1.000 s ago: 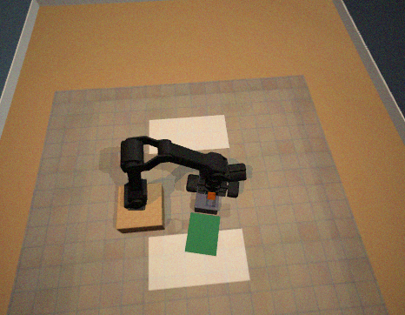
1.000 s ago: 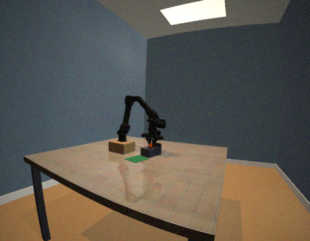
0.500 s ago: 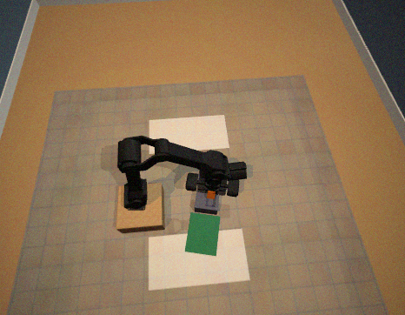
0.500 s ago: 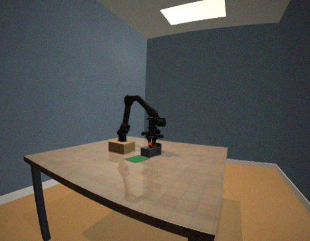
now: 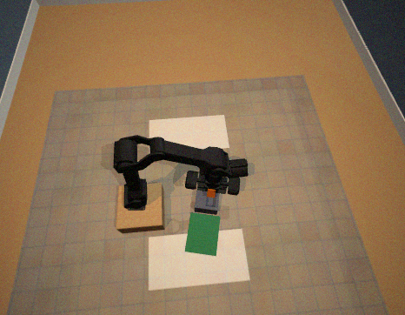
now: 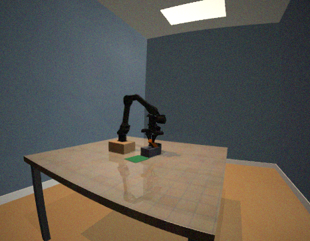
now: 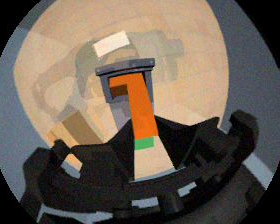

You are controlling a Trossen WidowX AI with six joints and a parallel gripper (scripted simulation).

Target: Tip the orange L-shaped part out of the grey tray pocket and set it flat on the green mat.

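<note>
The green mat lies 140 mm to the right of my gripper tip, 120 mm below it and 30 mm behind it. Round my gripper tip: orange L-shaped part: 30 mm to the left, 30 mm below, 10 mm behind.
</note>
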